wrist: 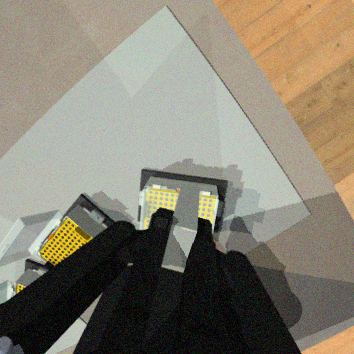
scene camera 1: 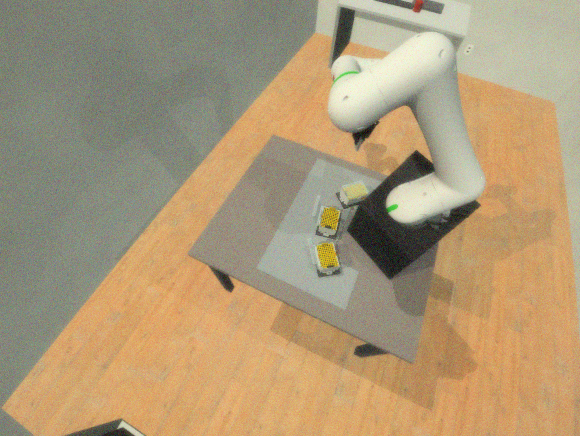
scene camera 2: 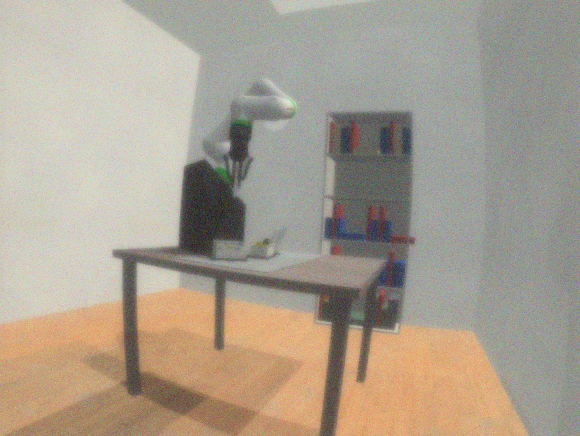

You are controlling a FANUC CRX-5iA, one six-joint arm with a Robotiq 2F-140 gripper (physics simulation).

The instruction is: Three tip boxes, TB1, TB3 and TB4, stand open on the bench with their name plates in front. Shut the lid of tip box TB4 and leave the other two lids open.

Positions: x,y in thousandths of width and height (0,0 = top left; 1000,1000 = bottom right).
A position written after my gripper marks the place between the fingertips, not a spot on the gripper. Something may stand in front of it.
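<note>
My gripper is visible at (scene camera 2: 404,453) and (wrist: 524,569). Also visible: a clear lid (wrist: 431,561); a pale mat (wrist: 436,290).
</note>
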